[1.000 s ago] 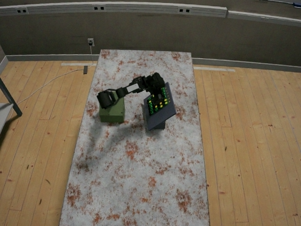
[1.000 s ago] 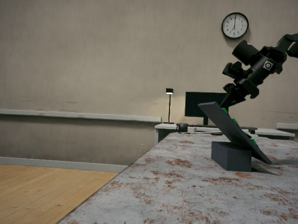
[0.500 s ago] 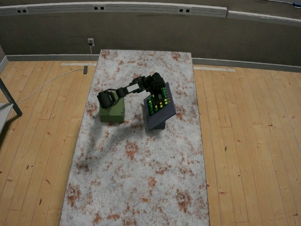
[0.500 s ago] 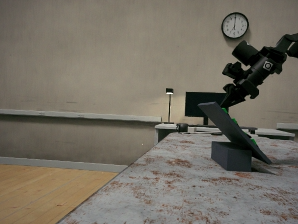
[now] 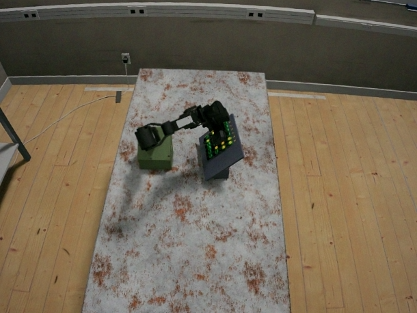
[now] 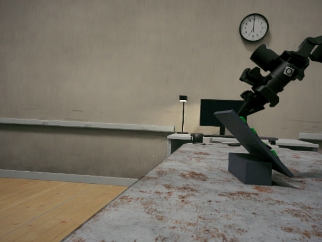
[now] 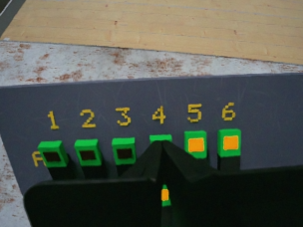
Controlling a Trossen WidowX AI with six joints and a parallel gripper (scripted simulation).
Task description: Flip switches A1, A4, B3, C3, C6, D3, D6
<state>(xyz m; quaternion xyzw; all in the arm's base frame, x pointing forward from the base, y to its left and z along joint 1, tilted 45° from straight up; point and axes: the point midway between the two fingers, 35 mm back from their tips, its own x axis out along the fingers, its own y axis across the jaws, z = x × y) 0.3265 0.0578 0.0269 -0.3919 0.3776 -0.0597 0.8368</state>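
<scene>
Right now my hand is 7 cm to the right of the rocker switch B1, 6 cm above it and 2 cm past it.
</scene>
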